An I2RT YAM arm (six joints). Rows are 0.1 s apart.
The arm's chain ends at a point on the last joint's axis. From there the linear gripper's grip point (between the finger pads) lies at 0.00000 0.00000 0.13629 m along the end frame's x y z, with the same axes.
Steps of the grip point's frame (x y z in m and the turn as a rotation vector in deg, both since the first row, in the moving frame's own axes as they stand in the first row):
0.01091, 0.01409, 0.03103, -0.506, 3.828, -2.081
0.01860, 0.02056, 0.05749, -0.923, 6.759, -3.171
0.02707, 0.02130, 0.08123, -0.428, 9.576, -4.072
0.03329, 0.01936, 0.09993, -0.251, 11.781, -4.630
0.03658, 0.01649, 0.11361, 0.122, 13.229, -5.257
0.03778, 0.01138, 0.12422, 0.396, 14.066, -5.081
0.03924, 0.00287, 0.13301, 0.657, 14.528, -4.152
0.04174, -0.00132, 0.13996, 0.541, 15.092, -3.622
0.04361, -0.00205, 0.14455, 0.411, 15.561, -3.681
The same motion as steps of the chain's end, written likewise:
0.00179, 0.01305, 0.03134, -0.506, 3.828, -2.081
0.00251, 0.01882, 0.05845, -0.923, 6.759, -3.171
0.00438, 0.02109, 0.08313, -0.428, 9.576, -4.072
0.00547, 0.01990, 0.10280, -0.251, 11.781, -4.630
0.00545, 0.01821, 0.11722, 0.122, 13.229, -5.257
0.00474, 0.01379, 0.12831, 0.396, 14.066, -5.081
0.00514, 0.00566, 0.13737, 0.657, 14.528, -4.152
0.00632, 0.00108, 0.14467, 0.541, 15.092, -3.622
0.00711, 0.00010, 0.14955, 0.411, 15.561, -3.681

